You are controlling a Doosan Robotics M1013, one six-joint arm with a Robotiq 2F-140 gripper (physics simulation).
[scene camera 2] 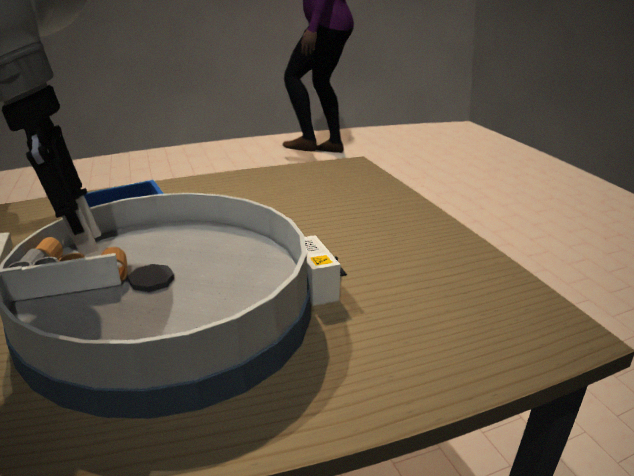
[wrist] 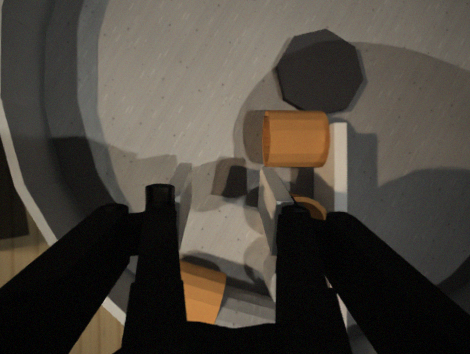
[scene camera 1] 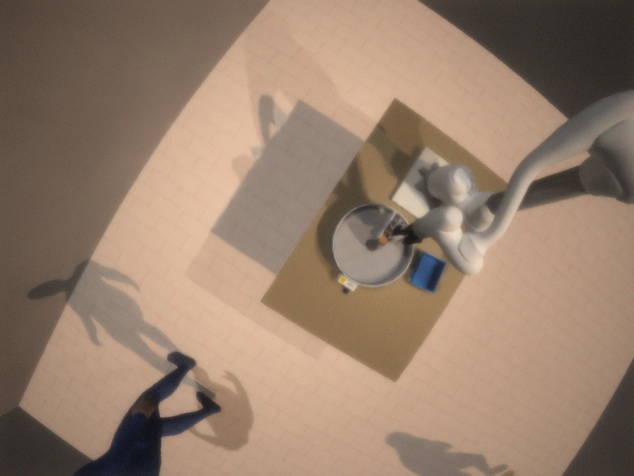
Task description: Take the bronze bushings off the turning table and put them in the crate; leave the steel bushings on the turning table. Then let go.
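Where they show: gripper, between the fingertips: (scene camera 2: 91, 244) (wrist: 225, 185) (scene camera 1: 393, 239); arm's base, origin of its link: (scene camera 1: 435, 185).
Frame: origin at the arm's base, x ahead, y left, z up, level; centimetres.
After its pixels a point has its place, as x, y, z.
The turning table (scene camera 1: 358, 258) @[58.9, -5.8, 1.2] (scene camera 2: 215, 266) @[57.9, -2.8, 1.3] (wrist: 150, 95) @[45.4, 6.7, 1.2] is a round grey tray with a raised rim. A bronze bushing (scene camera 2: 116, 260) (wrist: 296, 139) lies on its side by the free end of the white divider. A second bronze bushing (scene camera 2: 72, 255) @[37.8, -3.1, 4.8] (wrist: 314, 205) @[39.5, -5.3, 5.1] is partly hidden by a finger in the wrist view. A third bronze bushing (scene camera 2: 50, 246) @[33.3, 0.9, 4.7] (wrist: 204, 292) @[33.0, 0.7, 4.8] lies near the rim, beside a grey steel bushing (scene camera 2: 33, 255) @[31.6, -2.3, 4.9] (wrist: 245, 307) @[32.3, -2.1, 4.5]. More steel rims show behind the divider. My gripper (scene camera 2: 87, 238) @[39.9, 0.4, 4.6] (wrist: 225, 185) @[39.9, 0.4, 4.6] is partly open and empty, low over the tray. The blue crate (scene camera 1: 427, 272) @[37.9, 30.2, -3.5] (scene camera 2: 125, 193) @[39.1, 36.1, -0.6] stands beside the turning table.
The white divider (scene camera 2: 61, 279) @[37.0, -7.6, 3.6] (wrist: 341, 165) @[42.2, -6.4, 5.8] stands upright inside the tray, near a dark hub (scene camera 2: 151, 277) @[49.2, -6.0, 2.1] (wrist: 320, 70) @[49.1, -5.2, 2.0]. A labelled white box (scene camera 1: 347, 282) @[71.9, -1.8, 1.8] (scene camera 2: 323, 276) @[72.4, -6.5, 0.3] sits at the outer rim. A white plate (scene camera 1: 409, 194) @[14.1, -7.5, -1.3] is under the arm. People stand on the floor away from the table.
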